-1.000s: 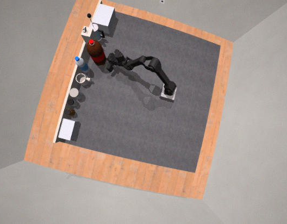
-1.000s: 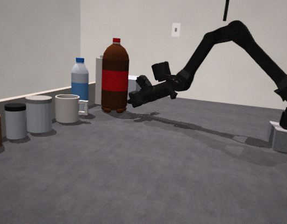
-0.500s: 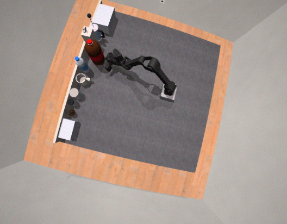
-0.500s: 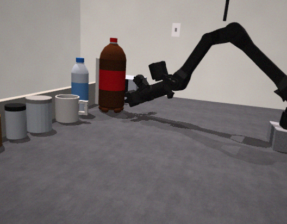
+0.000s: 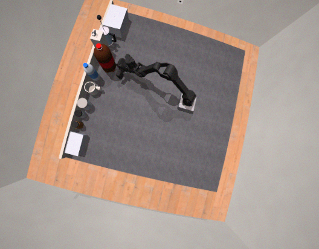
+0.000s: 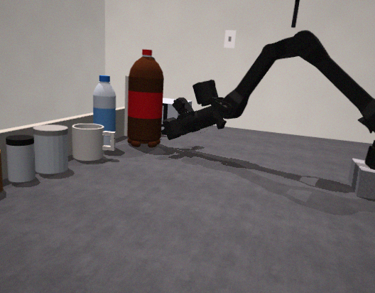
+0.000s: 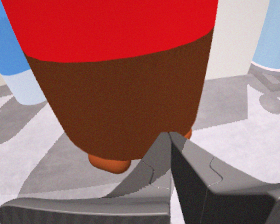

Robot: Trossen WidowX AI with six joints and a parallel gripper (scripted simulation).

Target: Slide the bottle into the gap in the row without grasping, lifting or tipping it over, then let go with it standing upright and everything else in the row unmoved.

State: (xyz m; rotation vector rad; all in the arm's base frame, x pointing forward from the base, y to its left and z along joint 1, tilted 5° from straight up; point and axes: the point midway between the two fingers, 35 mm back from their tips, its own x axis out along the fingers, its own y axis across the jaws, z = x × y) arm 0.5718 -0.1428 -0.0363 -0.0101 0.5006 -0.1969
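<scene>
Right now my hand is 90 mm below the brown cola bottle, 90 mm short of it and 10 mm to the right of it. Round my hand: white microwave-like box (360 mm to the right, 130 mm ahead); blue-capped water bottle (170 mm ahead, 120 mm to the left, 50 mm above); blue pitcher (200 mm to the right, 140 mm ahead, 80 mm above).
</scene>
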